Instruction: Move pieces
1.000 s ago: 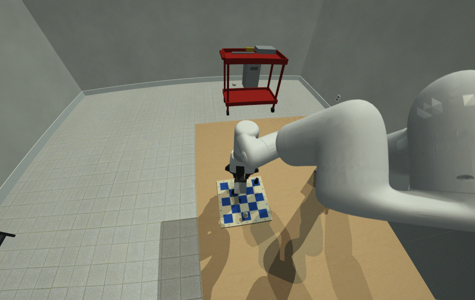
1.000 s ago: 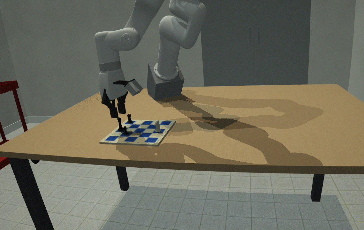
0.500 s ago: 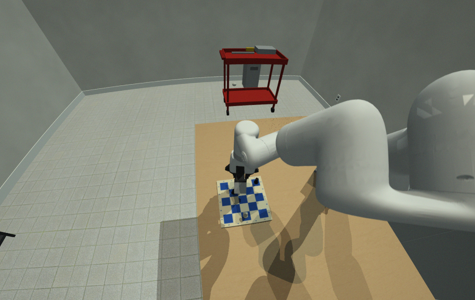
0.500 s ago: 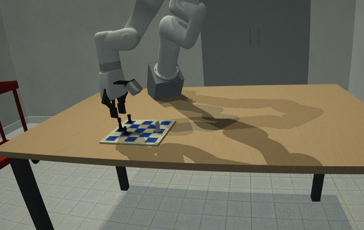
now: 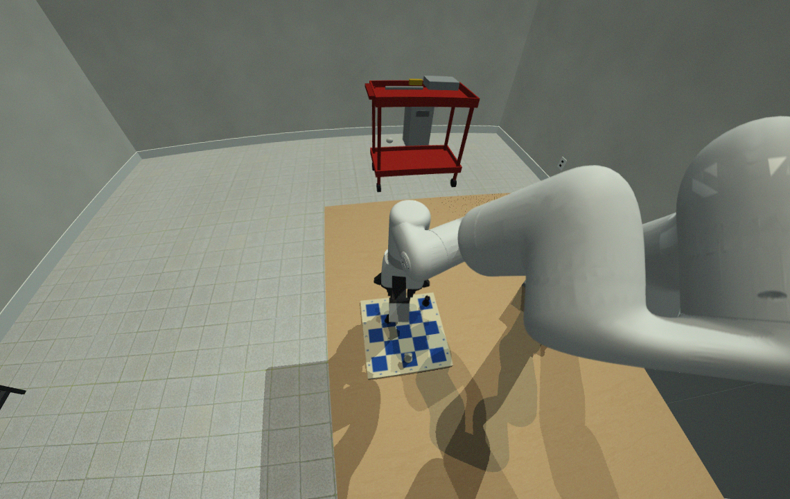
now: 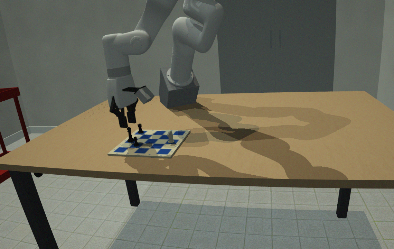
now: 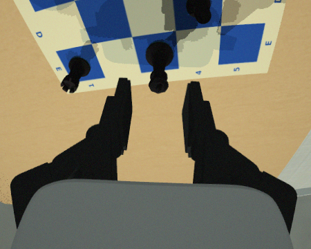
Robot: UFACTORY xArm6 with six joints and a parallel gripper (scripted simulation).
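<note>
Now: hand 50 mm above the black piece. From my hand the other things lie so: white piece 30 mm behind, 150 mm to the left, 60 mm below; blue-and-cream chessboard 20 mm behind, 80 mm to the left, 80 mm below.
</note>
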